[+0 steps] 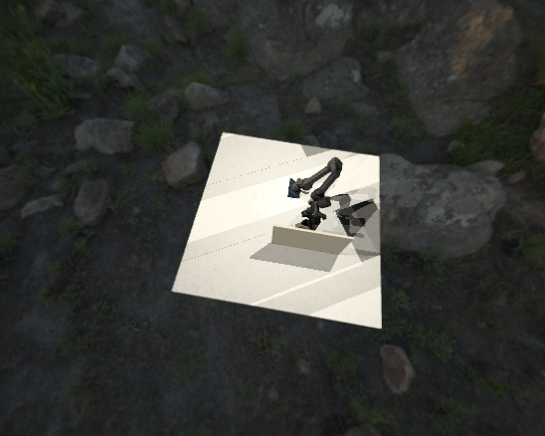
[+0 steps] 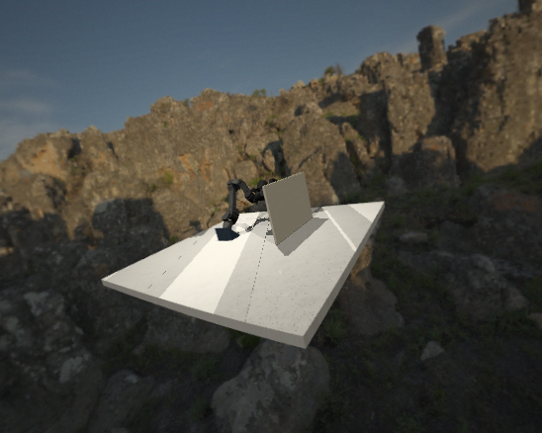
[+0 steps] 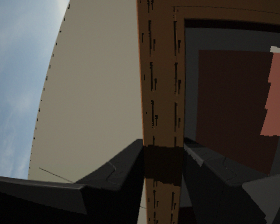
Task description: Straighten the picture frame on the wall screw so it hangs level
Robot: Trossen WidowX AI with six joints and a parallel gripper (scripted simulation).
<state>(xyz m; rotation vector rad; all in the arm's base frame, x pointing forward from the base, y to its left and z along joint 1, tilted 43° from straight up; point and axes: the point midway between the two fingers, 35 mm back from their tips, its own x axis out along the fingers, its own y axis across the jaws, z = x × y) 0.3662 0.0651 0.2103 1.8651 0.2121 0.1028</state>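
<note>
The brown wooden picture frame is 10 mm ahead of my gripper tip, 20 mm to the right of it and 50 mm below it. Also, from my gripper tip: wall panel: 20 mm ahead, 70 mm below.
</note>
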